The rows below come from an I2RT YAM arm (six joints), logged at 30 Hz.
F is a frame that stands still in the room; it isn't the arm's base.
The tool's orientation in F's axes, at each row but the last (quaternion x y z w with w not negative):
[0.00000 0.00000 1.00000 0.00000]
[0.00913 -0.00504 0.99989 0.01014]
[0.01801 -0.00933 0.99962 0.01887]
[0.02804 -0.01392 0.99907 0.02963]
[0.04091 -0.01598 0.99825 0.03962]
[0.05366 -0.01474 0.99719 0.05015]
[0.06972 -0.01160 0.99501 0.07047]
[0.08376 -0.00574 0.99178 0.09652]
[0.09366 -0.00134 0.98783 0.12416]
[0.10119 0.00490 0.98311 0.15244]
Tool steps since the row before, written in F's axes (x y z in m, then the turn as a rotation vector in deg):
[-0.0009 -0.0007 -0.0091 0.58 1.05 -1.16]
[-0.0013 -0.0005 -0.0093 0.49 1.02 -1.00]
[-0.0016 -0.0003 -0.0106 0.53 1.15 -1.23]
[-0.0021 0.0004 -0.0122 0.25 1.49 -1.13]
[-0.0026 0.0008 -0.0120 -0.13 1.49 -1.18]
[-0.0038 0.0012 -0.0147 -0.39 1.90 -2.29]
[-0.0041 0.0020 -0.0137 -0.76 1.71 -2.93]
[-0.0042 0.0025 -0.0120 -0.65 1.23 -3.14]
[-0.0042 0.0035 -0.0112 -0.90 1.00 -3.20]
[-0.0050 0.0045 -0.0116 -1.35 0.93 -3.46]
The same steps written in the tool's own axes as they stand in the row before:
[0.0009 0.0007 -0.0091 -0.58 -1.05 -1.16]
[0.0011 0.0006 -0.0093 -0.49 -1.02 -1.00]
[0.0012 0.0006 -0.0106 -0.53 -1.15 -1.23]
[0.0014 0.0000 -0.0123 -0.23 -1.47 -1.16]
[0.0017 -0.0002 -0.0122 0.15 -1.44 -1.24]
[0.0023 -0.0005 -0.0151 0.32 -1.79 -2.38]
[0.0024 -0.0012 -0.0142 0.57 -1.55 -3.06]
[0.0025 -0.0017 -0.0126 0.34 -1.10 -3.24]
[0.0028 -0.0026 -0.0119 0.51 -0.81 -3.34]
[0.0037 -0.0033 -0.0125 0.86 -0.62 -3.68]

